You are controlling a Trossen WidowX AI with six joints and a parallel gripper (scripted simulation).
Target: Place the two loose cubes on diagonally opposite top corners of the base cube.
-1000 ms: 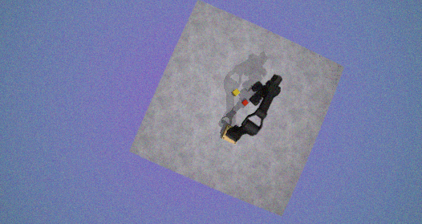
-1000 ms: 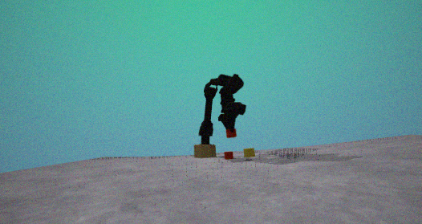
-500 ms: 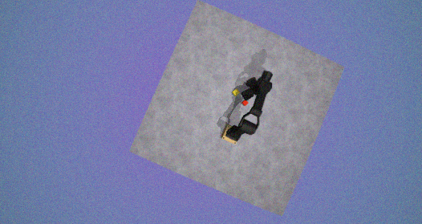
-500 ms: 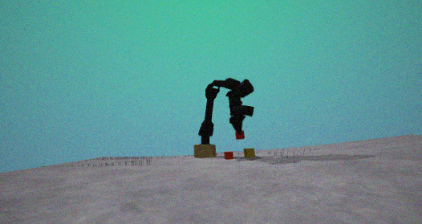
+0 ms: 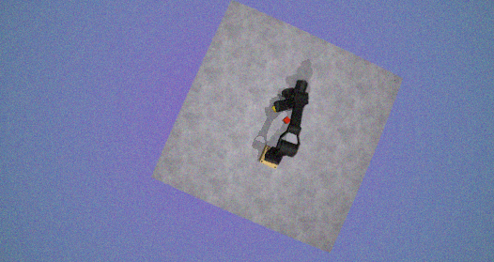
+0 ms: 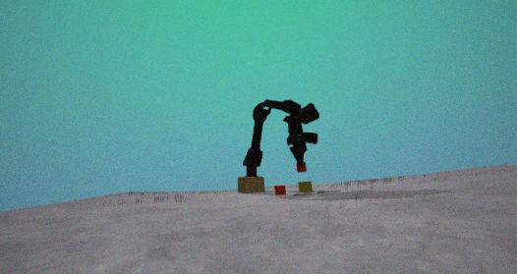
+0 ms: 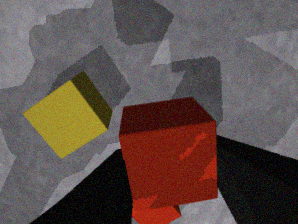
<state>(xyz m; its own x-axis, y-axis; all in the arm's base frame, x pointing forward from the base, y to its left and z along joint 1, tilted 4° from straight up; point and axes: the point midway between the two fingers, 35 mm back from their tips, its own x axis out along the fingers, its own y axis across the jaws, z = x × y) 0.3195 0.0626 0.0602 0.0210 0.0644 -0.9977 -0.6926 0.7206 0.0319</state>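
The yellow base cube is 70 mm below my gripper tip, 40 mm to the left of it and 40 mm behind it. From my gripper tip the other things lie so: red cube (80 mm below, 70 mm behind, 60 mm to the right).
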